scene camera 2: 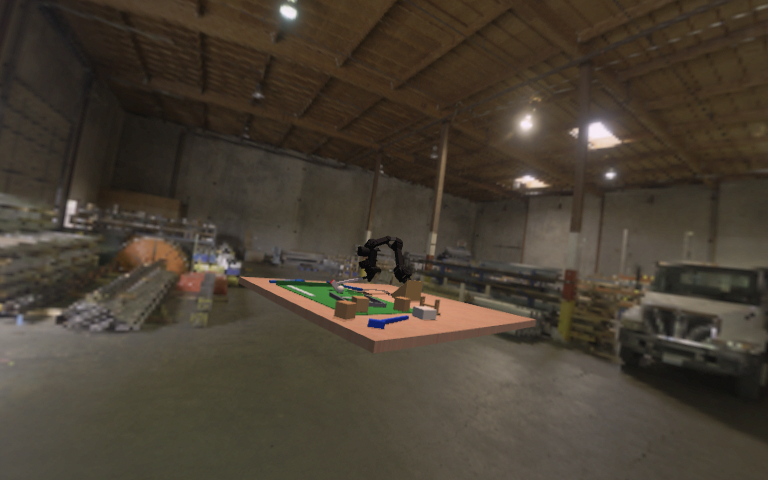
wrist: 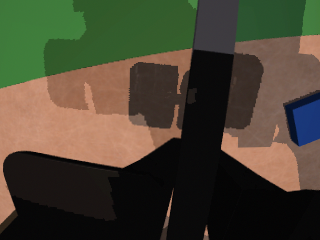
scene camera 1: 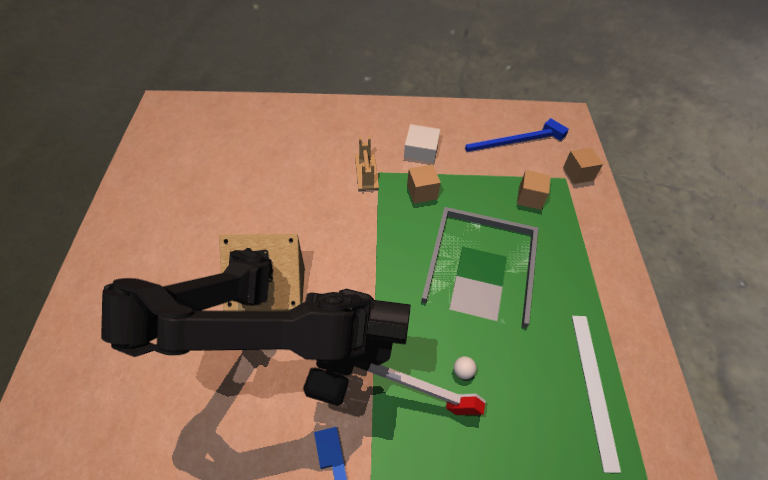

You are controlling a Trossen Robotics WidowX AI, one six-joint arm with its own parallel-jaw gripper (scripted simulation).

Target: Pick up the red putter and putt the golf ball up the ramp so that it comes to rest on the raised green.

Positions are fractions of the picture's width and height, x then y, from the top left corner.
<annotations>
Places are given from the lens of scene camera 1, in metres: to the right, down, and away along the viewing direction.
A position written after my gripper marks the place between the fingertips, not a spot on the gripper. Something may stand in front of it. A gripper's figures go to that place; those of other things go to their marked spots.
my gripper (scene camera 1: 0.45, 0.76): -0.07, 0.21, 0.83
blue putter (scene camera 1: 0.72, 0.27): 0.46, -0.31, 1.28
white block (scene camera 1: 0.55, 0.30): 0.10, -0.24, 1.20
wooden stand (scene camera 1: 0.48, 0.37): -0.04, -0.15, 1.14
The marked spots on the blue putter and the wooden stand are 0.54 m apart.
</annotations>
